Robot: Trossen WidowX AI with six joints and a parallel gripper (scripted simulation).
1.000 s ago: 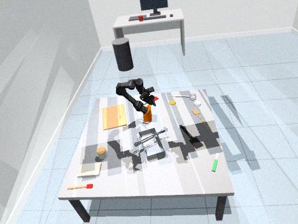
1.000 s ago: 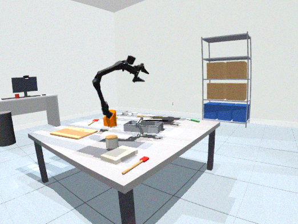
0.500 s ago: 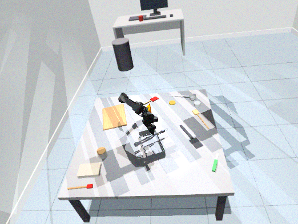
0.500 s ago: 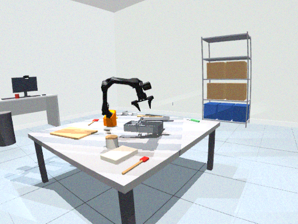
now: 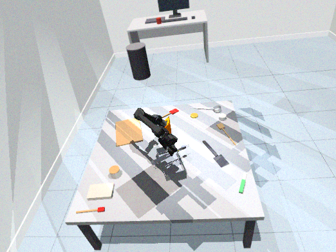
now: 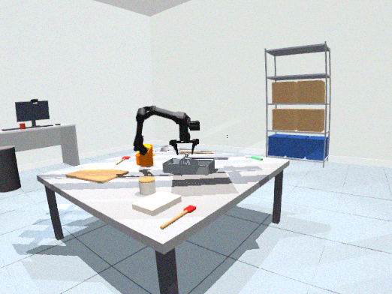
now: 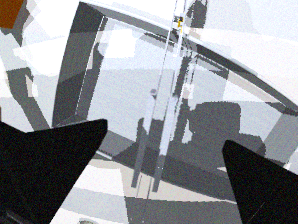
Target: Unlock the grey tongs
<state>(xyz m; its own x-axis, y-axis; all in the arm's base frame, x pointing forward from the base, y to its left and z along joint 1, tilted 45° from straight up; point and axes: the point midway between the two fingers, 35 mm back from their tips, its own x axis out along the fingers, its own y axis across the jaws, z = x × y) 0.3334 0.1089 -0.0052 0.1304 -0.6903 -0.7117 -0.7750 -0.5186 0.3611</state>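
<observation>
My gripper tip is 7 cm above the roasting tin, 2 cm short of it and 1 cm to the right of it. Round my gripper tip: jar 41 cm to the right, 15 cm ahead, 7 cm below; then yellow lock piece 7 cm to the left, 5 cm behind, 3 cm below; then dark spatula 35 cm to the left, 10 cm below, 8 cm behind.
</observation>
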